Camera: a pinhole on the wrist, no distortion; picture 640 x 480 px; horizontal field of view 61.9 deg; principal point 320.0 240.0 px. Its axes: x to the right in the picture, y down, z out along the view. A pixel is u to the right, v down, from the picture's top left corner.
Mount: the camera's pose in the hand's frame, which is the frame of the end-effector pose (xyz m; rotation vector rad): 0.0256 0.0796 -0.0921 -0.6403 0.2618 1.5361
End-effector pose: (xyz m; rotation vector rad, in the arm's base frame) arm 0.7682 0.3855 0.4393 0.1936 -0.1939 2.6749
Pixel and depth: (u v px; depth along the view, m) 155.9 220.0 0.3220
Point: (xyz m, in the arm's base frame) 0.7535 0.1788 0.6356
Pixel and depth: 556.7 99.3 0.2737
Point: 0.5939 0.0908 0.4895
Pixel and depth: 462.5 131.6 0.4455
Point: 0.5880 -0.0243 0.6183
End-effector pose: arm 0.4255 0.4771 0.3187 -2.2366 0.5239 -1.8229
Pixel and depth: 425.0 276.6 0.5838
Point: 0.6360 0.0710 -0.0601
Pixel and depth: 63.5 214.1 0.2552
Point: 0.5843 0.3721 0.2116
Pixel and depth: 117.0 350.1 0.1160
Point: 0.4267 0.3926 0.2515
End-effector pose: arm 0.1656 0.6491 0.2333 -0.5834 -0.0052 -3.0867
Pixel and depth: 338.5 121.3 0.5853
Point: 0.2960 0.2291 0.6144
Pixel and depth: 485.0 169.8 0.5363
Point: 0.2850 0.1378 0.4777
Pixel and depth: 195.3 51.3 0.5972
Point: 0.2737 0.3504 0.7449
